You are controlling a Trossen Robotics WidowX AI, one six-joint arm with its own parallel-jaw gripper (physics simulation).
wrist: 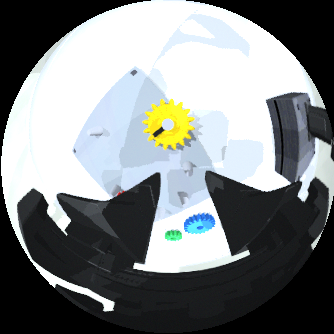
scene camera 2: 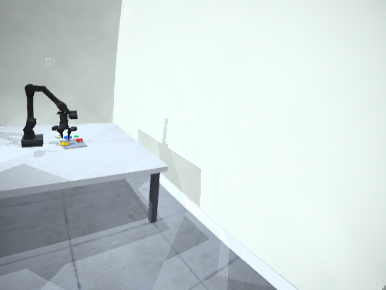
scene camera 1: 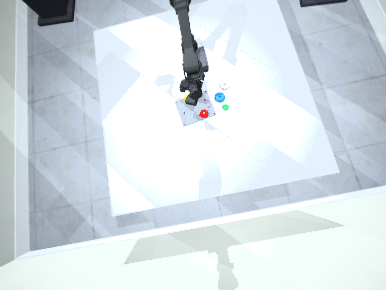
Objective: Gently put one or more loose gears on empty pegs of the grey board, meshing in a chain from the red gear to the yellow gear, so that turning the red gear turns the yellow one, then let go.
Scene:
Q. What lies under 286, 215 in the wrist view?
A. My gripper.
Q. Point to a grey board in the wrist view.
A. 122, 155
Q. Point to a yellow gear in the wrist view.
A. At 180, 120

